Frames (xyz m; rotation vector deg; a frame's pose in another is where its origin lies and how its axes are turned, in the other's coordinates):
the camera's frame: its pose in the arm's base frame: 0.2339 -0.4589 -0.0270 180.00 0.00 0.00
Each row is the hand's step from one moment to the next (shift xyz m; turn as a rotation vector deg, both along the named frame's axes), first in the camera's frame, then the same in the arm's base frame.
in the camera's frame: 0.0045 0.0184 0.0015 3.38 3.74 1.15
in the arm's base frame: 0.0045 -0.0184 -0.0015 3.38 -3.74 -1.15
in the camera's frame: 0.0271 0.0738 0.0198 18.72 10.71 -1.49
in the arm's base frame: 0.0271 -0.0738 -0.0198 18.72 -10.71 1.49
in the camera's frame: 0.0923 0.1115 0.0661 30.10 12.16 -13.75
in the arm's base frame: 0.0923 -0.1115 -0.0661 30.10 -12.16 13.75
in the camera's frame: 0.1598 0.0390 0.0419 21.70 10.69 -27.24
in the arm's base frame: 0.1598 -0.0390 -0.0419 21.70 -10.69 27.24
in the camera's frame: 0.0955 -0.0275 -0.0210 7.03 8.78 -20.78
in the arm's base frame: 0.0955 0.0275 0.0210 7.03 -8.78 20.78
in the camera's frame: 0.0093 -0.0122 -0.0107 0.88 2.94 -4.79
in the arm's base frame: 0.0093 0.0122 0.0107 0.88 -2.94 4.79
